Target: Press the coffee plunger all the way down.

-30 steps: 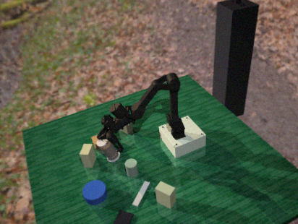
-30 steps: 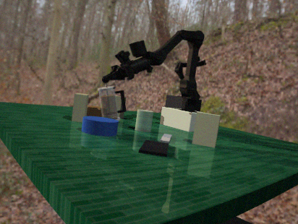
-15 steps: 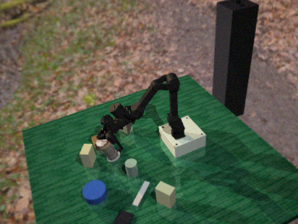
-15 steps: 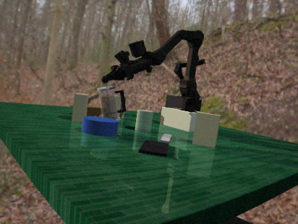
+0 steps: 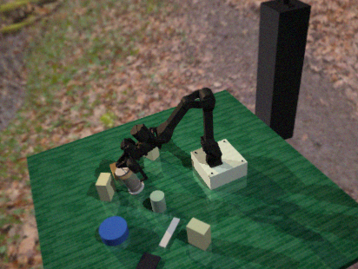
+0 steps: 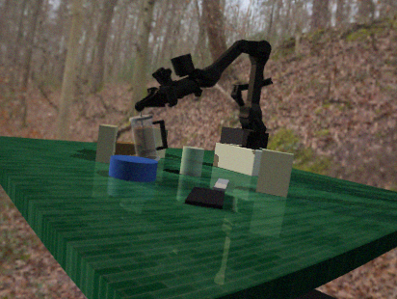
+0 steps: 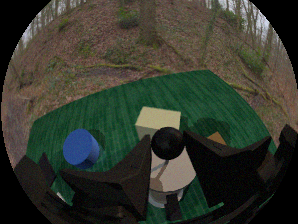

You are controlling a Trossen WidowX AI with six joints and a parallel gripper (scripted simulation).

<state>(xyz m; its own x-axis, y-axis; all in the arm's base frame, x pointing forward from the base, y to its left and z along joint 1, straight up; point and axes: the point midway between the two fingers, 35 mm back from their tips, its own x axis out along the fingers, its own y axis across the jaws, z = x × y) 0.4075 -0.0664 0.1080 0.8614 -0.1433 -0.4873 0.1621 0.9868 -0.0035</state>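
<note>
Now: the coffee press 5 cm behind my gripper tip, 1 cm to the left of it and 8 cm below it. From my gripper tip the other things lie so: pale green cylinder: 13 cm behind, 16 cm to the left, 14 cm below; blue disc: 9 cm ahead, 22 cm to the left, 16 cm below; grey bar: 13 cm behind, 30 cm to the left, 18 cm below.
</note>
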